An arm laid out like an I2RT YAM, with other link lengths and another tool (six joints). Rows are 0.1 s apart.
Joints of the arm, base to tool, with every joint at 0 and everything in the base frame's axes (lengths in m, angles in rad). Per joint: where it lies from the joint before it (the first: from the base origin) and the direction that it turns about. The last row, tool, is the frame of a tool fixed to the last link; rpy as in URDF.
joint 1: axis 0 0 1 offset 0.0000 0.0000 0.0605
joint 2: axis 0 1 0 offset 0.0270 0.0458 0.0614
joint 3: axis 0 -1 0 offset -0.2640 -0.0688 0.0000
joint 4: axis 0 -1 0 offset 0.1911 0.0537 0.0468
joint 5: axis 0 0 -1 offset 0.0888 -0.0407 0.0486
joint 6: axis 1 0 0 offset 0.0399 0.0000 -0.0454
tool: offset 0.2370 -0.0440 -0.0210 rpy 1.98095 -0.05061 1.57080
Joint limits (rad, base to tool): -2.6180..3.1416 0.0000..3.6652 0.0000..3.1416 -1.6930..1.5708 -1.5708..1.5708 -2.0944..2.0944
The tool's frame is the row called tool.
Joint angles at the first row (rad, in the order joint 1, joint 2, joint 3, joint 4, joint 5, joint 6):
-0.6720 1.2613 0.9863 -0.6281 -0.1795 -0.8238
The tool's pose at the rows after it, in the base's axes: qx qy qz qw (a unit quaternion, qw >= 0); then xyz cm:
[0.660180, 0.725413, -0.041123, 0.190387, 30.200, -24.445, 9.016]
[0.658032, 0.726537, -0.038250, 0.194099, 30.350, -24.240, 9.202]
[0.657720, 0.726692, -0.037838, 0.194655, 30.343, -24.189, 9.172]
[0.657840, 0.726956, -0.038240, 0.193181, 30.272, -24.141, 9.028]
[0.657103, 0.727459, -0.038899, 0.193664, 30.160, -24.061, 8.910]
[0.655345, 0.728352, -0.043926, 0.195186, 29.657, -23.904, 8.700]
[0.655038, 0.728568, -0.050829, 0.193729, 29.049, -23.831, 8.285]
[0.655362, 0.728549, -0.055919, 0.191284, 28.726, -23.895, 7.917]
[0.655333, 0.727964, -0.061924, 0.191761, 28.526, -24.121, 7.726]
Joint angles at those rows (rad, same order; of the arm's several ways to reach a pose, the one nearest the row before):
-0.6708 1.2595 0.9859 -0.6281 -0.1844 -0.8242
-0.6681 1.2507 0.9806 -0.6239 -0.1898 -0.8242
-0.6678 1.2480 0.9760 -0.6209 -0.1906 -0.8242
-0.6674 1.2480 0.9726 -0.6205 -0.1898 -0.8242
-0.6674 1.2419 0.9623 -0.6159 -0.1894 -0.8265
-0.6674 1.2201 0.9375 -0.6121 -0.1821 -0.8348
-0.6674 1.2038 0.9131 -0.6090 -0.1703 -0.8417
-0.6674 1.2018 0.9005 -0.6044 -0.1612 -0.8455
-0.6674 1.2015 0.8902 -0.5949 -0.1501 -0.8505

